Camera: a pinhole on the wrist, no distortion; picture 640 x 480 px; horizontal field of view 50.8 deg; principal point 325.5 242.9 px. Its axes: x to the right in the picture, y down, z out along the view. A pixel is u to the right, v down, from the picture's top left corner.
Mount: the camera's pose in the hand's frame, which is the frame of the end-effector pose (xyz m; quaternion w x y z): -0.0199 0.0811 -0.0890 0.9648 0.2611 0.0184 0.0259
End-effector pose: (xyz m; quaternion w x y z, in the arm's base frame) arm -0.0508 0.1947 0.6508 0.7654 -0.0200 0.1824 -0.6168
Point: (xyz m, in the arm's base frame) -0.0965 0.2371 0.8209
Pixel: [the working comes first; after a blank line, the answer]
In the camera's frame: -0.0858 -0.0189 0.2702

111 196
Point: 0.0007 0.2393 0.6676
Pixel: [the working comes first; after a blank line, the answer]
In the camera's frame: -0.0219 0.0342 0.1088

190 455
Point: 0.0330 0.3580 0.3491
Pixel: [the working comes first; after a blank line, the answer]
In the camera's frame: -0.0330 -0.0007 -0.2307

behind the camera
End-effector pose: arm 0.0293 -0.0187 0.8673 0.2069 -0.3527 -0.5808 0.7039
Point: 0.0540 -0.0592 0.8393
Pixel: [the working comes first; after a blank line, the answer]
In the camera's frame: -0.0223 0.0133 0.1027

179 330
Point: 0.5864 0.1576 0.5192
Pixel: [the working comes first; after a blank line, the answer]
In the camera's frame: -0.1110 0.0098 -0.5492

behind the camera
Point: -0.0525 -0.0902 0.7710
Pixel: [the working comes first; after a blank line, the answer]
In the camera's frame: 0.0458 0.1104 0.1567

outside the picture
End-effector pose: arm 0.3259 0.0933 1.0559 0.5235 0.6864 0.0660 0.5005
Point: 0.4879 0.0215 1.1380
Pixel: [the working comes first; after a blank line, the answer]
In the camera's frame: 0.0967 0.0807 0.2593

577 453
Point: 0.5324 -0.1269 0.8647
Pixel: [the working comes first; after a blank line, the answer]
In the camera's frame: -0.1537 0.0046 0.4331

86 250
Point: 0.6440 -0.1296 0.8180
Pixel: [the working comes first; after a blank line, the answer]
In the camera's frame: -0.1364 -0.0264 0.5488

158 211
